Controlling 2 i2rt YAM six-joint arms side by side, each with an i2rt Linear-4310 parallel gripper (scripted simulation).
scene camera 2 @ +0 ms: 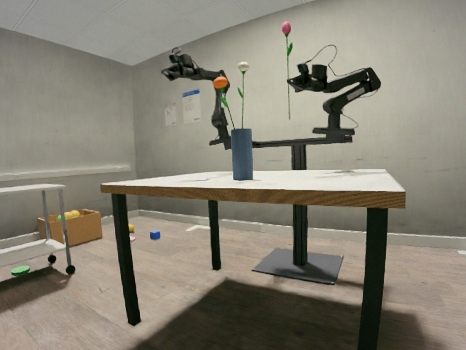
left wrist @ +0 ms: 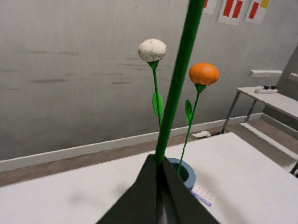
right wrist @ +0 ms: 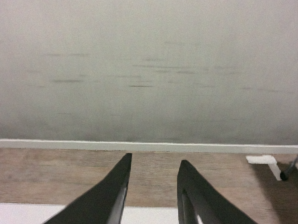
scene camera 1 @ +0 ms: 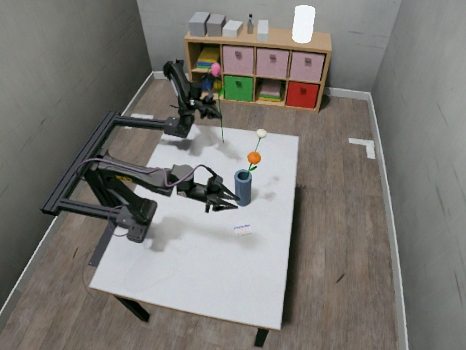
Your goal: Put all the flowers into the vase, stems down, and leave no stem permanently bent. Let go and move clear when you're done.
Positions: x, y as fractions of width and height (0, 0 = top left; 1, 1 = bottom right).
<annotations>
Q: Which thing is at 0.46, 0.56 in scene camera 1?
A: My right gripper.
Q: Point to a blue vase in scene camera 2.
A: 0.52, 0.40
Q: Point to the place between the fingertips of my left gripper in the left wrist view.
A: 0.52, 0.73
</annotations>
